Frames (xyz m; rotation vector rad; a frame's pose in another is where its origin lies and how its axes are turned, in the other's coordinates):
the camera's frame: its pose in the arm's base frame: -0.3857 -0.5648 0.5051 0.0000 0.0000 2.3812
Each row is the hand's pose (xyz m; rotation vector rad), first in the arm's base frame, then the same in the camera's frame.
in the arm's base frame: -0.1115 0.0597 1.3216 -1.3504 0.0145 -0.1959
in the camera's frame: 0.2317 -0.6415 0.8165 -0.6286 1.6233 -2.1040
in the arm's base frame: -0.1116 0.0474 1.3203 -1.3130 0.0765 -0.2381
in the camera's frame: 0.2233 -0.6325 0.8152 -0.5427 1.6267 -2.1649
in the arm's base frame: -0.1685 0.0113 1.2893 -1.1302 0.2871 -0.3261
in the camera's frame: 0.2397 -0.5671 0.7842 -0.2049 1.5499 -2.3403
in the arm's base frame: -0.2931 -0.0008 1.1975 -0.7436 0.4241 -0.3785
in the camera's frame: 0.3216 -0.4725 0.6924 0.1621 1.1663 -2.5586
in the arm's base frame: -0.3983 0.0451 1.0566 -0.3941 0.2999 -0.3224
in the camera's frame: 0.4295 -0.4332 0.5515 0.1814 0.6547 -2.6374
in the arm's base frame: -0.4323 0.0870 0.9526 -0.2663 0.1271 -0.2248
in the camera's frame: 0.4830 -0.4402 0.4475 0.0258 0.3963 -2.5832
